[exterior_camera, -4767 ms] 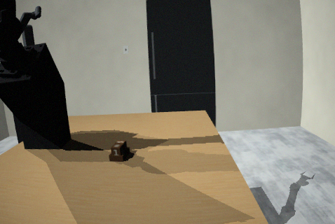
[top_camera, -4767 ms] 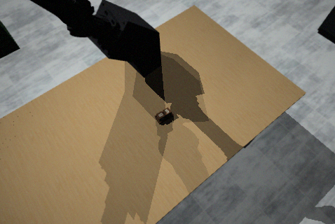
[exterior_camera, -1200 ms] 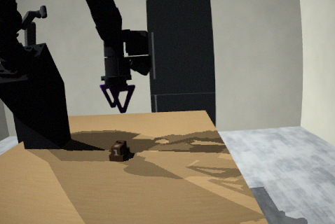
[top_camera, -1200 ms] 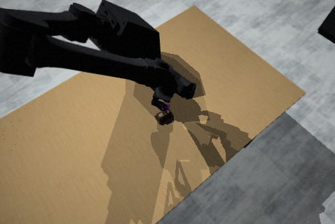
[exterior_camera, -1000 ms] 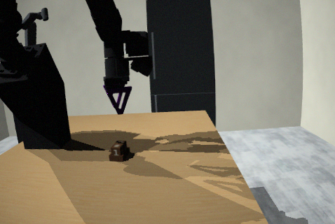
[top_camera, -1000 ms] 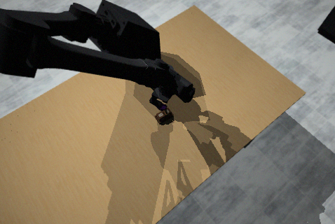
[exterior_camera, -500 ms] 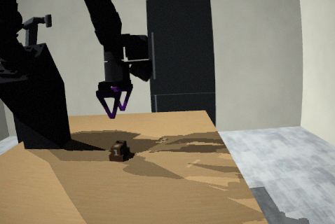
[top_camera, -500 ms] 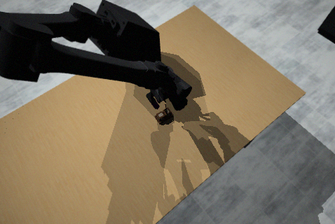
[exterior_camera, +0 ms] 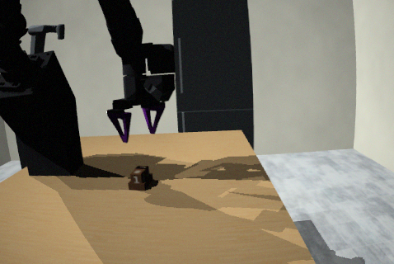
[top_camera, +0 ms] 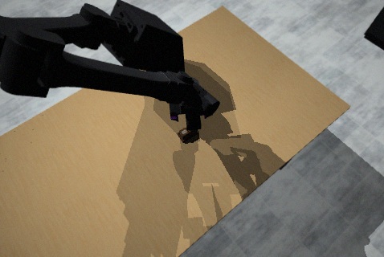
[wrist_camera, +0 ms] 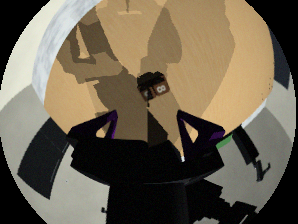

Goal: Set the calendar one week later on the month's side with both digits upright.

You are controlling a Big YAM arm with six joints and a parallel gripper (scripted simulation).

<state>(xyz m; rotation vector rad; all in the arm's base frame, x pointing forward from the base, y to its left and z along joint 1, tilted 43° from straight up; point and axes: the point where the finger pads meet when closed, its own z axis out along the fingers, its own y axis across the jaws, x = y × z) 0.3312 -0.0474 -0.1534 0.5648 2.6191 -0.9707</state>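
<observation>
My gripper is now 20 mm to the left of the brown tray and 120 mm above it.
</observation>
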